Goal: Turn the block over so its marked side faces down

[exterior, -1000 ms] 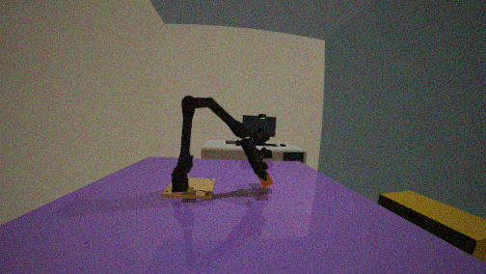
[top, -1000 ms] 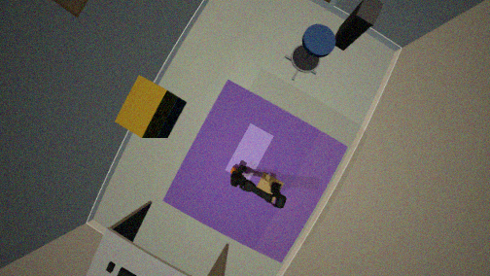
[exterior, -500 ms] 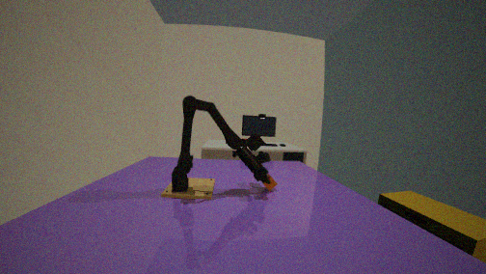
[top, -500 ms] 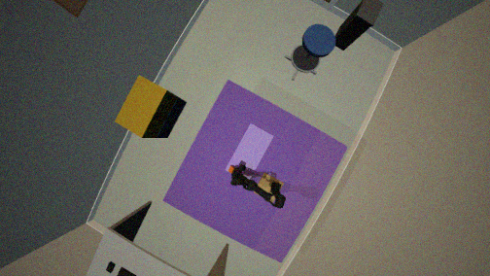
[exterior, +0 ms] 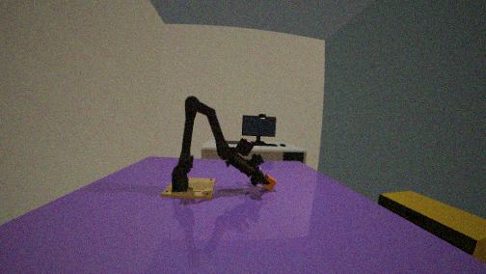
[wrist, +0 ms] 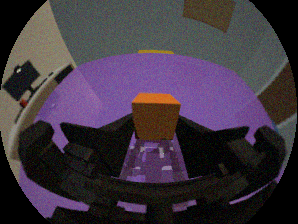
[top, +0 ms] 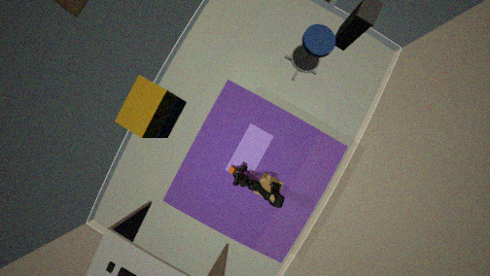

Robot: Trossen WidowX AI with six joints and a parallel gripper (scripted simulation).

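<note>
The block lies 10 mm below my gripper tip.
</note>
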